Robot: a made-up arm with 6 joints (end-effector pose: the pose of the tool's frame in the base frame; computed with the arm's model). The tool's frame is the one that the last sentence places. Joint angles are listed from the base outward.
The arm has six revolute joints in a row. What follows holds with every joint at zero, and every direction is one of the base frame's.
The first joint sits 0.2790 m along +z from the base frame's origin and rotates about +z.
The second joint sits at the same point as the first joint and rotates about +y.
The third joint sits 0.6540 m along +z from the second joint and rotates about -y.
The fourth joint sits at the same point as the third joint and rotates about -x.
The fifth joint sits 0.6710 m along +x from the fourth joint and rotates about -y.
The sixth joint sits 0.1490 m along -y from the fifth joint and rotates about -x.
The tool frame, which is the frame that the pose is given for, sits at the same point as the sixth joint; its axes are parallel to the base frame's.
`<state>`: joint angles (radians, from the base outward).
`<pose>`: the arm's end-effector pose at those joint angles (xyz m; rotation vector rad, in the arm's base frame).
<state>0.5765 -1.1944 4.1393 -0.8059 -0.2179 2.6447</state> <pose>-0.1995 -0.2528 -0.0888 -1.7807 0.1624 1.5052</pose>
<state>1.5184 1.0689 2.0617 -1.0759 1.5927 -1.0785</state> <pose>0.1256 1.0446 1.0840 -2.5581 0.5423 -0.4919</pose>
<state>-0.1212 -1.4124 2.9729 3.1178 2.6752 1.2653</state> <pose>-0.8337 0.2516 -0.2544 1.2321 -1.1976 1.4470</pose>
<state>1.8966 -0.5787 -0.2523 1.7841 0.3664 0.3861</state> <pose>-0.1039 0.2089 1.1796 -0.9128 -2.2517 0.9010</pose>
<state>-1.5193 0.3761 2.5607 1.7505 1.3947 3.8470</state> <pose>0.0129 0.2671 1.3514 -1.3215 -0.2142 -0.1581</pose>
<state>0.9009 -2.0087 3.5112 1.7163 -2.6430 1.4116</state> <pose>-0.0204 0.0091 -0.3557 1.7058 -1.7976 0.5170</pose>
